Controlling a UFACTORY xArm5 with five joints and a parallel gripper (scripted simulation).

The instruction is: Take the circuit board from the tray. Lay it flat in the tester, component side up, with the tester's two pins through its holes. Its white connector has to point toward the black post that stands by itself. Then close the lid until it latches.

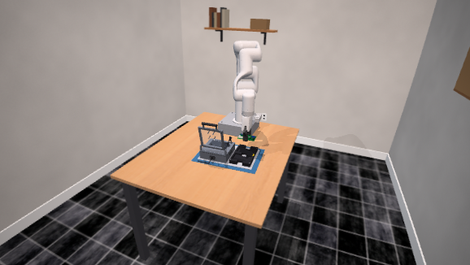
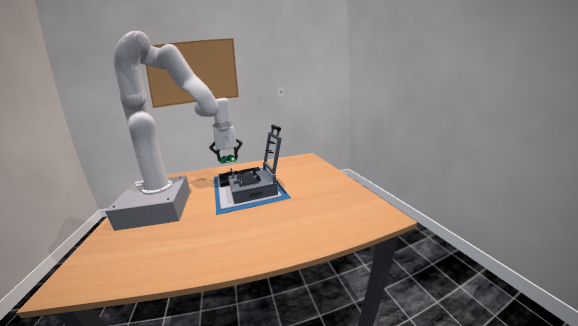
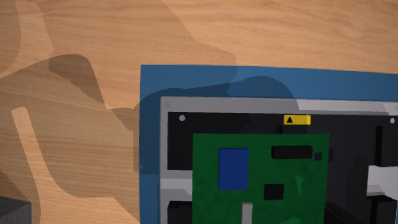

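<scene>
My gripper is now right at the green circuit board. From my hand the other things lie so: clear-windowed lid (19 cm ahead, 16 cm to the right, 6 cm above); then tester (10 cm ahead, 13 cm to the right, 1 cm below).
</scene>
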